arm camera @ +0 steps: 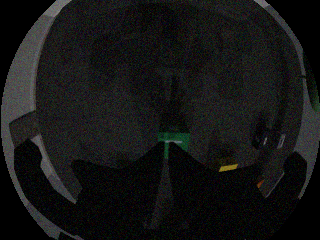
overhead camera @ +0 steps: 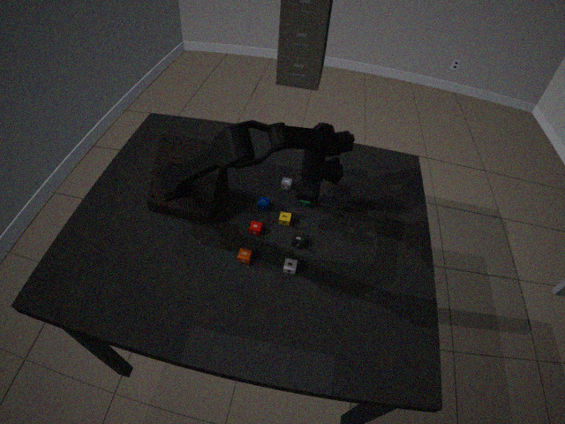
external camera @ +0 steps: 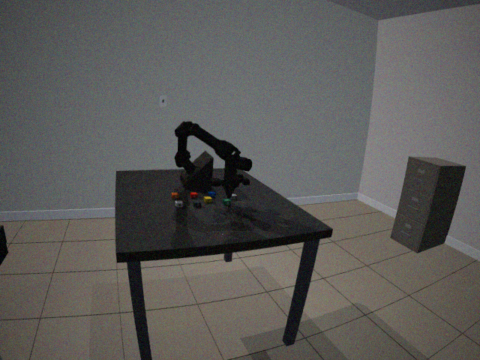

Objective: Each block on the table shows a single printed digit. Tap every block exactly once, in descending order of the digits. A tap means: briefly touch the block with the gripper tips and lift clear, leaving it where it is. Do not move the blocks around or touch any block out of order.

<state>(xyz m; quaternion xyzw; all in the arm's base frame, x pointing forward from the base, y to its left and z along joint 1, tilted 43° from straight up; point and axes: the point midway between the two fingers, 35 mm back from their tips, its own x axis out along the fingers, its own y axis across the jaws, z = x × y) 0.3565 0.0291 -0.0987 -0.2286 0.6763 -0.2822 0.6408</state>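
My gripper tip is 2 cm above the green block, 1 cm to the left of it and 1 cm past it. From my gripper tip the other things lie so: yellow block 9 cm to the right, 6 cm behind, 2 cm below; then blue block 13 cm behind, 4 cm to the right, 2 cm below; then grey block 7 cm behind, 6 cm to the left, 2 cm below.
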